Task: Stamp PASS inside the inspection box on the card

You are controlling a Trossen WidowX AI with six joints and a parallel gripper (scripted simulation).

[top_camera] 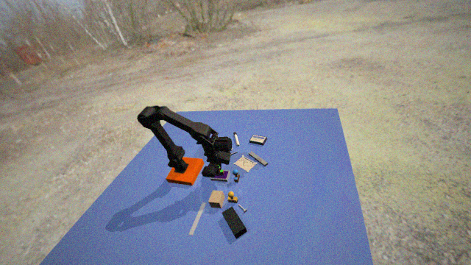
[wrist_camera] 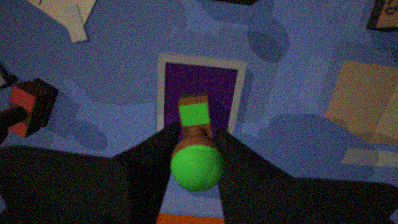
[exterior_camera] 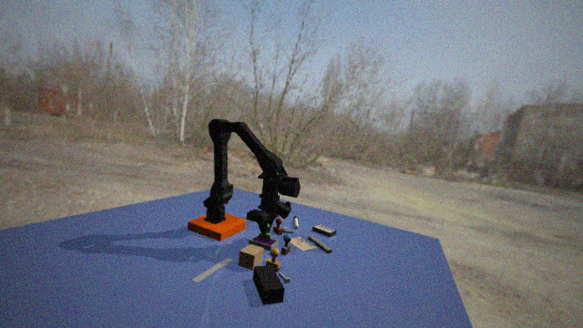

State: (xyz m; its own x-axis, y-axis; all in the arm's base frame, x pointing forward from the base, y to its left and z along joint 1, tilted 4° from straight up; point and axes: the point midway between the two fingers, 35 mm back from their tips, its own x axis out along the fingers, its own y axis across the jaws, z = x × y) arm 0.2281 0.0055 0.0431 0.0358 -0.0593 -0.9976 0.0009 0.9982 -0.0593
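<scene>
The green-knobbed stamp lies right at my gripper tip. Also, from my gripper tip: blue-knobbed stamp 9 cm ahead, 1 cm to the right, 2 cm below; red-knobbed stamp 1 cm behind, 13 cm to the left, 2 cm below; purple ink pad 3 cm below.
</scene>
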